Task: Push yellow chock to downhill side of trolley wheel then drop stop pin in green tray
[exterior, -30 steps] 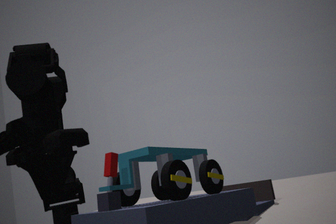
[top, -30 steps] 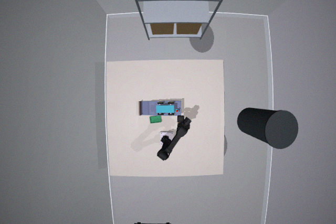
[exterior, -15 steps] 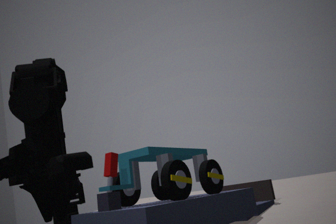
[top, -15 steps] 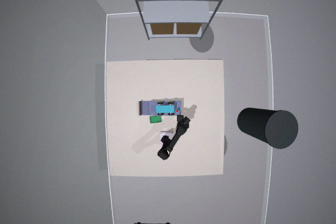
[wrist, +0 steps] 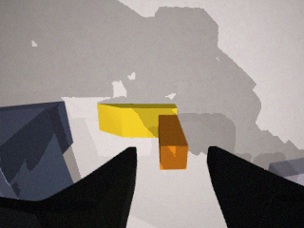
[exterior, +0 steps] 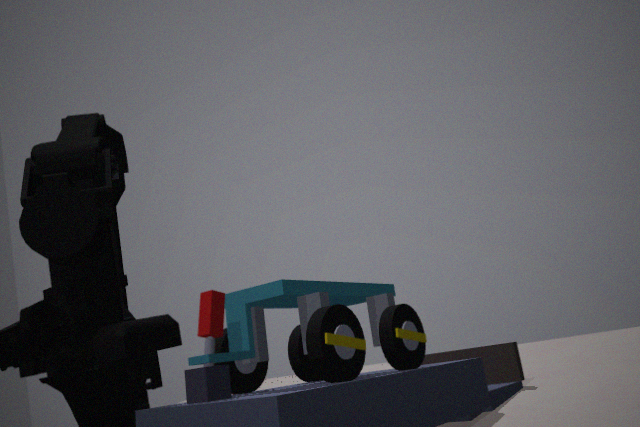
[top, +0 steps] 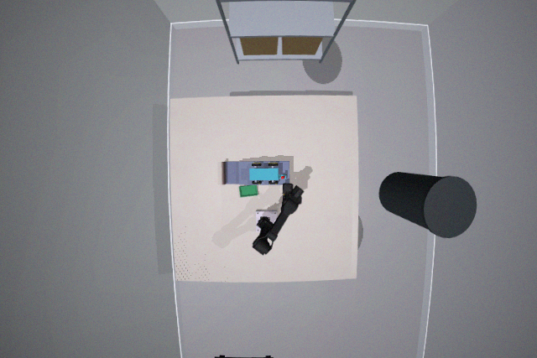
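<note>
Now: the yellow chock 40 mm below my gripper tip and 20 mm ahead of it. From my gripper tip the other things lie so: blue-grey ramp 150 mm to the left, 140 mm ahead, 10 mm below; then teal trolley 150 mm to the left, 140 mm ahead, 60 mm above; then red-headed stop pin 130 mm ahead, 70 mm above, 30 mm to the left.
</note>
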